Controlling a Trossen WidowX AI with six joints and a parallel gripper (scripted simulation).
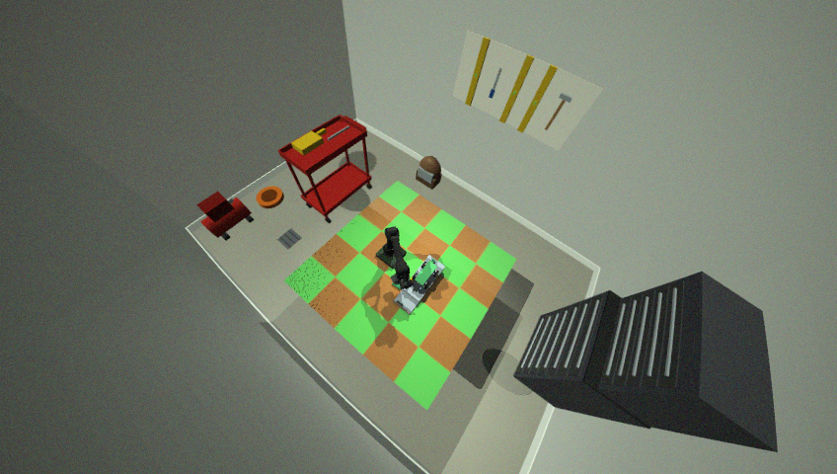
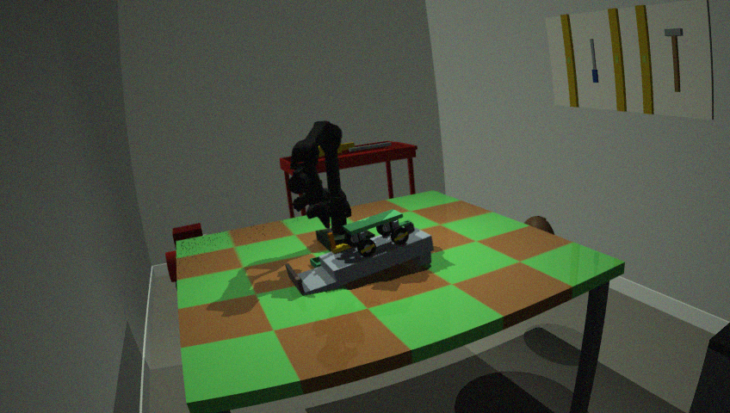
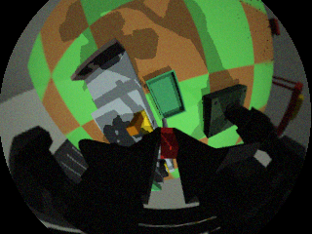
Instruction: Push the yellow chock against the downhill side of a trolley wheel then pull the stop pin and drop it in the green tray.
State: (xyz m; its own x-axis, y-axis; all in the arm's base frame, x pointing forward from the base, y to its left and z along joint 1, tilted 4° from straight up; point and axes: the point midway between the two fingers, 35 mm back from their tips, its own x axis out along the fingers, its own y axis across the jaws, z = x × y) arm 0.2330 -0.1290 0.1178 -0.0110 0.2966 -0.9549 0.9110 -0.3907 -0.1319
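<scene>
My gripper tip is now right at the red-headed stop pin. From my gripper tip the other things lie so: green tray (140 mm below, 20 mm behind); yellow chock (50 mm below, 50 mm ahead, 20 mm to the left); trolley (110 mm to the left, 110 mm ahead, 20 mm below).
</scene>
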